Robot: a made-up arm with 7 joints.
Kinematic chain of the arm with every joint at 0, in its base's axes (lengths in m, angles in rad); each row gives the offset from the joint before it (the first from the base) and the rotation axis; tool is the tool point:
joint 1: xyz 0 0.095 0 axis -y
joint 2: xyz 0 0.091 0 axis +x
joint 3: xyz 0 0 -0.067 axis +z
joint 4: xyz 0 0 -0.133 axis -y
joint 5: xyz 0 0 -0.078 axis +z
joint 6: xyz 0 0 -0.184 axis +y
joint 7: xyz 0 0 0 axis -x
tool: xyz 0 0 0
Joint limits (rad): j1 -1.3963..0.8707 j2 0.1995..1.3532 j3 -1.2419..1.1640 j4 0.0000..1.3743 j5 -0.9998..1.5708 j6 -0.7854..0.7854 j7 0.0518..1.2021
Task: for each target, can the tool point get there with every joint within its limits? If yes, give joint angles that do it. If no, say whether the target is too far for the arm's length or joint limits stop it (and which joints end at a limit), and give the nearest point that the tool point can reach.
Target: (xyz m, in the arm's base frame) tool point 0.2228 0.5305 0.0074
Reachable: yes | joints 0.5613 0.9871 0.4629 0.9642 0.8342 0.5280 0.4717
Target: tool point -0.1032 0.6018 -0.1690
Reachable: yes | joints -0.6914 1.0628 0.8322 0.1609 0.4735 0.5912 0.7597
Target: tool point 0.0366 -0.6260 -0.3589
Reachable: no: too far | nearest point 0.0310 -0.0026 -0.3043 | short by 0.626 m
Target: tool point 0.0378 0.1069 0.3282
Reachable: no: joint limits stop it (at a limit: joint 1, joint 2, joint 4) | nearest point 0.0874 0.4593 0.2163 | short by 0.373 m
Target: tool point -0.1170 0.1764 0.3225
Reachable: no: joint limits stop it (at a limit: joint 1, joint 2, joint 4) | nearest point -0.0389 0.4789 0.2044 | short by 0.334 m
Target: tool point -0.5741 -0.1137 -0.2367
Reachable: no: too far | nearest point -0.3701 0.0683 -0.1526 | short by 0.286 m
